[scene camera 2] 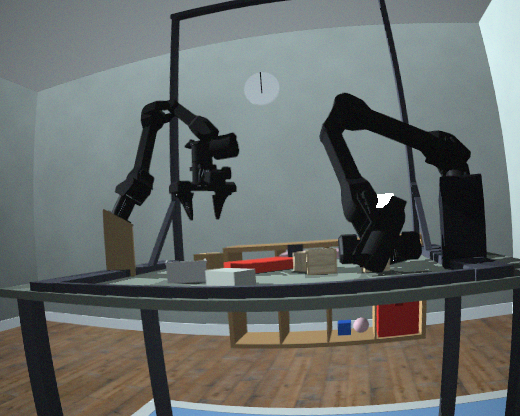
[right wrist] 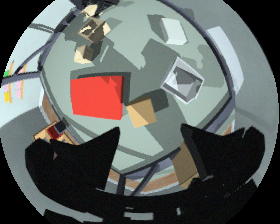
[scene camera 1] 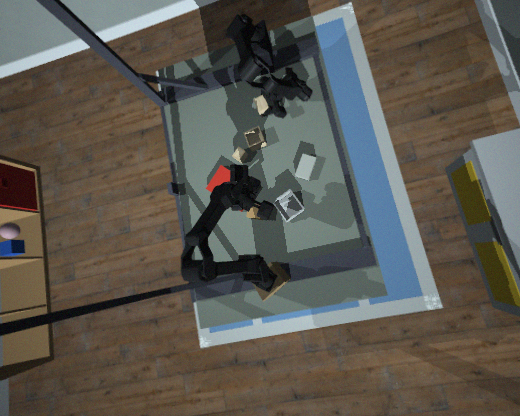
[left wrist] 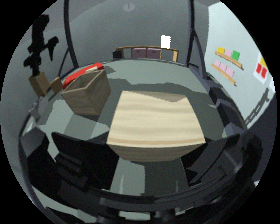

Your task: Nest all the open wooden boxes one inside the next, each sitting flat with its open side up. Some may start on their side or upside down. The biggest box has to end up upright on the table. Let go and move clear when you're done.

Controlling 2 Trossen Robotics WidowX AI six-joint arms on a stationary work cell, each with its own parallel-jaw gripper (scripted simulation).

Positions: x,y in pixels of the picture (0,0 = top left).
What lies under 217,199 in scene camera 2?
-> My right gripper.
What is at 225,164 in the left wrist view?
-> My left gripper.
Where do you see a grey open box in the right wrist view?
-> At 185,83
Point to a tall wooden piece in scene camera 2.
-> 119,244
